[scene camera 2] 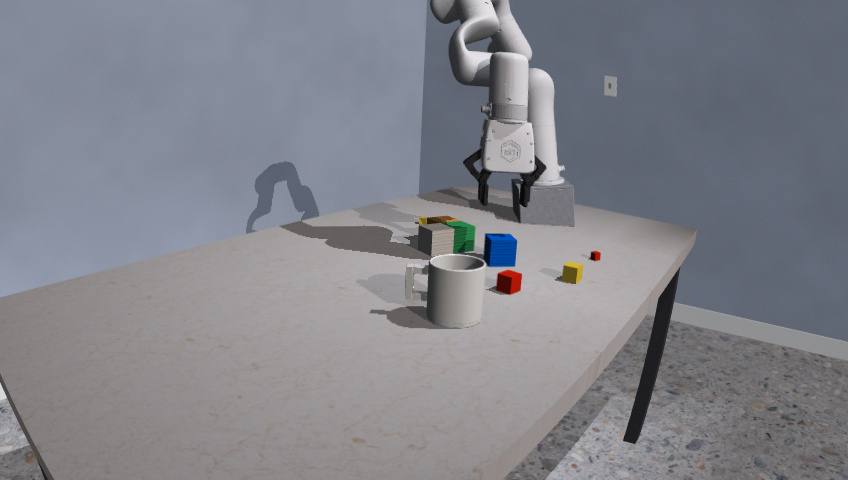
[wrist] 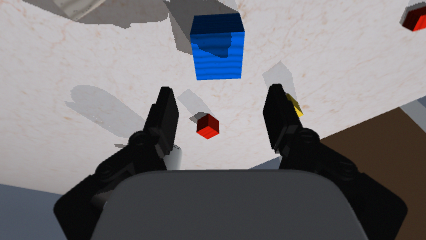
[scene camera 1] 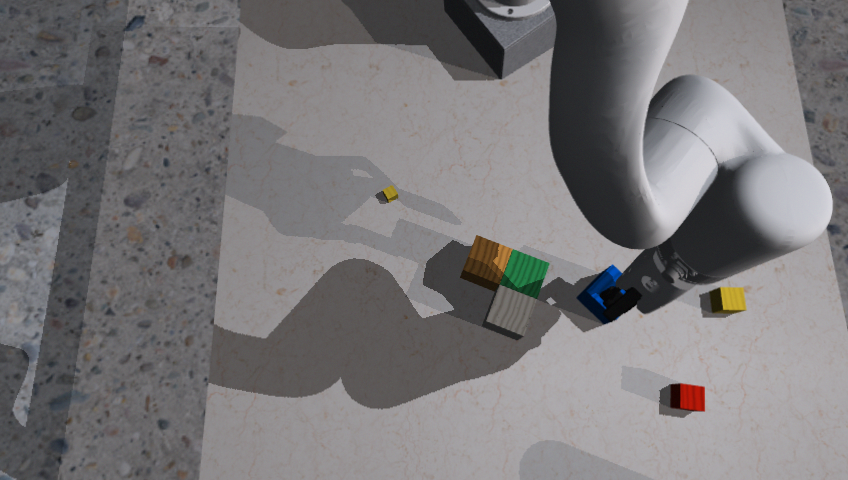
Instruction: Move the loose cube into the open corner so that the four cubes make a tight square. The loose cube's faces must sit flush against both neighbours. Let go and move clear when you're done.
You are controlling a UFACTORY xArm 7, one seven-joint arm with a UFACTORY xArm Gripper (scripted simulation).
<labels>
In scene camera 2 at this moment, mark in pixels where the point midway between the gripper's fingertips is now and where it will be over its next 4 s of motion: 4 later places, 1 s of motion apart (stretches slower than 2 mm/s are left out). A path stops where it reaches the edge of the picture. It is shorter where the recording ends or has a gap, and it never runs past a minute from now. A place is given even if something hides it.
The gripper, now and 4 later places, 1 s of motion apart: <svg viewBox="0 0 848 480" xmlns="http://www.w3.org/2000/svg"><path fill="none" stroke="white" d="M503 205L502 218L501 228L501 235L499 255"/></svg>
</labels>
